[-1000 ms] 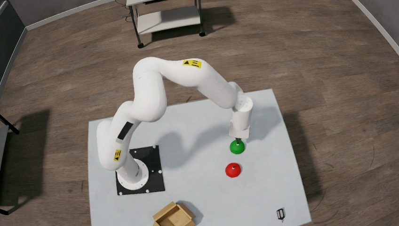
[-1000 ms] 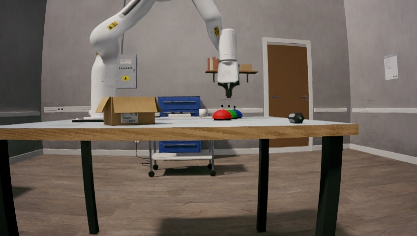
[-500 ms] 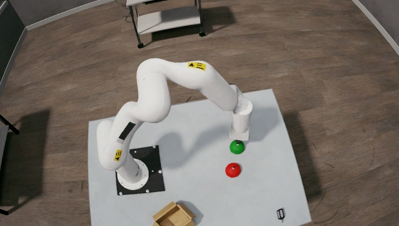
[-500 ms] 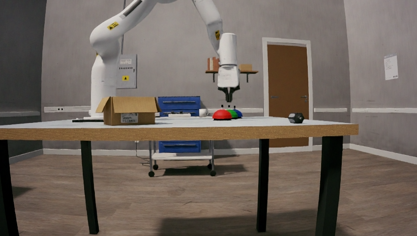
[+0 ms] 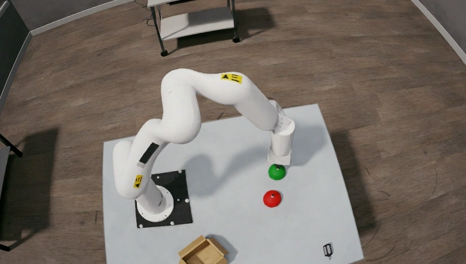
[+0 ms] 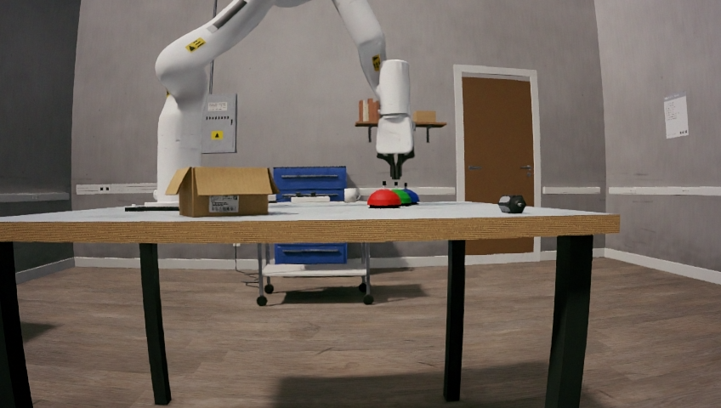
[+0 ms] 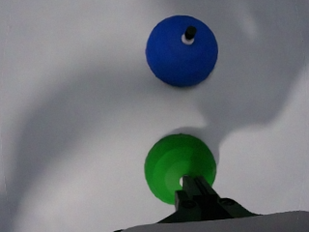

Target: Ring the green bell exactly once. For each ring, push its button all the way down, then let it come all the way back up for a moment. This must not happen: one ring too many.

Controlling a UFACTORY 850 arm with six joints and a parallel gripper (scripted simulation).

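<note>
My hand is 50 mm above the green bell. Round my hand: black object: 230 mm ahead, 420 mm to the right, 80 mm below; red bell: 20 mm behind, 140 mm to the right, 50 mm below; blue bell: 20 mm ahead, 140 mm to the left, 50 mm below.
</note>
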